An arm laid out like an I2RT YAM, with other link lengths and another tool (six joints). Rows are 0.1 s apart.
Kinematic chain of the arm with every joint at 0, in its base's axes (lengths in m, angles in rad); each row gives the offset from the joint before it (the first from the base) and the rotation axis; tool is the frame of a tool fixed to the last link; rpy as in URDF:
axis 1: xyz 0 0 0.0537 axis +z
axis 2: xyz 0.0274 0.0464 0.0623 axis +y
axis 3: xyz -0.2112 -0.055 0 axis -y
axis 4: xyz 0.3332 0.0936 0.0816 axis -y
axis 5: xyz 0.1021 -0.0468 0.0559 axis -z
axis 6: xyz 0.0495 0 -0.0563 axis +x
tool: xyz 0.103 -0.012 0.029 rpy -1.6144 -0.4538 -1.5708
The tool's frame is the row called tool.
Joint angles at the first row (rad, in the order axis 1, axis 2, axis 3, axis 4, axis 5, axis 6):
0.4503 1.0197 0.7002 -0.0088 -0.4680 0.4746
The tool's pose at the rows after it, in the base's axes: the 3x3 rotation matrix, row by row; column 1 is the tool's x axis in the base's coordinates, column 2 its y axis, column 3 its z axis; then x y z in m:
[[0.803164 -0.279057 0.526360], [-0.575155 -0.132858 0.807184], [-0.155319 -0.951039 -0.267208]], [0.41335 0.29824 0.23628]
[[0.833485 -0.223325 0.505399], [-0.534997 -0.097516 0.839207], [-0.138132 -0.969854 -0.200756]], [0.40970 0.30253 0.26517]
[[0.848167 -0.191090 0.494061], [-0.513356 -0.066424 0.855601], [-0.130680 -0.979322 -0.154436]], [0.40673 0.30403 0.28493]
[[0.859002 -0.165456 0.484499], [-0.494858 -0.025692 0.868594], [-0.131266 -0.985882 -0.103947]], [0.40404 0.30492 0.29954]
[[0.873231 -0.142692 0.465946], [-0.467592 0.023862 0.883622], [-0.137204 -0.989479 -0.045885]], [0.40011 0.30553 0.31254]
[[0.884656 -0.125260 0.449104], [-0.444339 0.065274 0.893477], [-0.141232 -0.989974 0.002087]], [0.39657 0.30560 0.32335]
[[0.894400 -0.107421 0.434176], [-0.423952 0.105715 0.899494], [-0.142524 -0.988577 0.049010]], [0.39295 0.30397 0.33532]
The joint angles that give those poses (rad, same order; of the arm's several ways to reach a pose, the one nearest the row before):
0.4376 1.0137 0.7331 0.0157 -0.5325 0.4771
0.4359 1.0024 0.7562 0.0561 -0.5783 0.4893
0.4351 0.9922 0.7693 0.0871 -0.6019 0.5085
0.4350 0.9835 0.7653 0.1433 -0.6199 0.5422
0.4336 0.9746 0.7506 0.2206 -0.6460 0.5894
0.4324 0.9689 0.7393 0.2871 -0.6657 0.6312
0.4287 0.9608 0.7303 0.3495 -0.6826 0.6727

